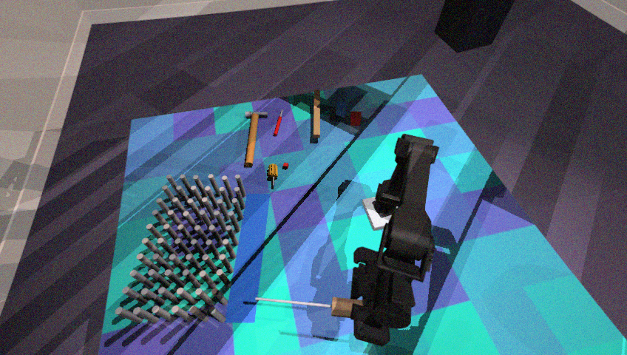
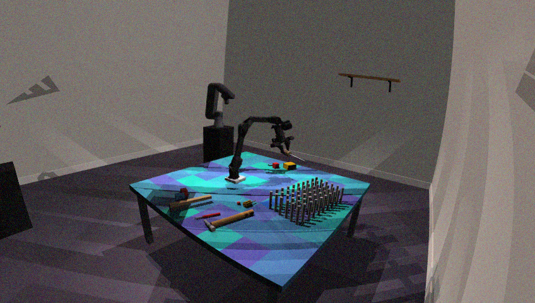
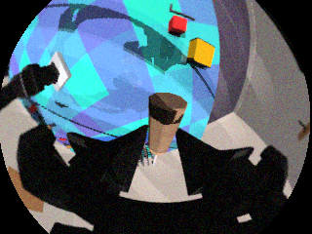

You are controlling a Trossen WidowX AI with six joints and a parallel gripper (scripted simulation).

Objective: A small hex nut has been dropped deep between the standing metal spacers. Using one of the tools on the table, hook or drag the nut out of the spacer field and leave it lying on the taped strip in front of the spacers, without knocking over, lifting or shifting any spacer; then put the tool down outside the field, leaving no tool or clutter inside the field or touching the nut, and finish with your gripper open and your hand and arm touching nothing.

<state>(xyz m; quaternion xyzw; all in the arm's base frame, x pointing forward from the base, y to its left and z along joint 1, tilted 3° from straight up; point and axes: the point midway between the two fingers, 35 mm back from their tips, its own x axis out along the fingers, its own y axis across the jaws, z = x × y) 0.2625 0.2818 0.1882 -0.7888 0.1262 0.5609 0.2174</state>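
Right now my gripper tip is 30 cm to the left of the blue taped strip, 20 cm above it and 19 cm short of it. From my gripper tip the other things lie so: yellow screwdriver 54 cm to the right, 18 cm below, 4 cm ahead; then bent wire 22 cm behind, 19 cm to the left, 19 cm below; then hook tool 9 cm ahead, 5 cm to the right, 1 cm below.
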